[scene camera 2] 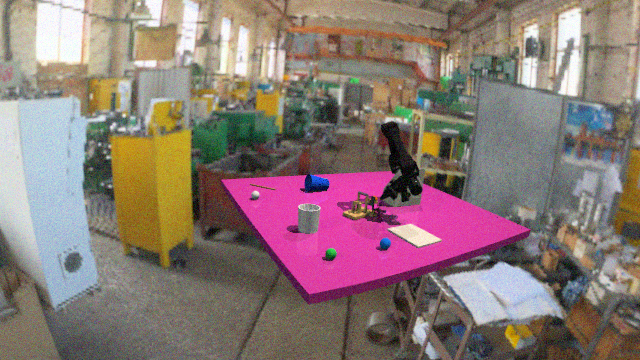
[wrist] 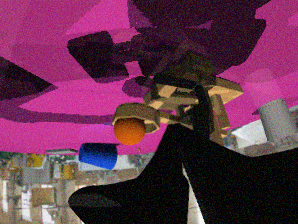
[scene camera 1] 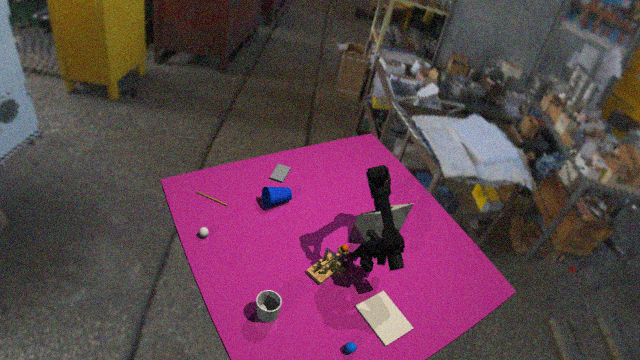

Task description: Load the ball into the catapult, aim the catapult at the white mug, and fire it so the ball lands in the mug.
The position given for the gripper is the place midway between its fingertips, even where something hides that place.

The gripper (scene camera 1: 351, 255) is shut, holding nothing. Further things: an orange ball (wrist: 129, 131), a wooden catapult (scene camera 1: 327, 266) and a blue cup (wrist: 103, 156).
The wooden catapult is seen too in the wrist view (wrist: 188, 87). The gripper is seen too in the wrist view (wrist: 173, 129).
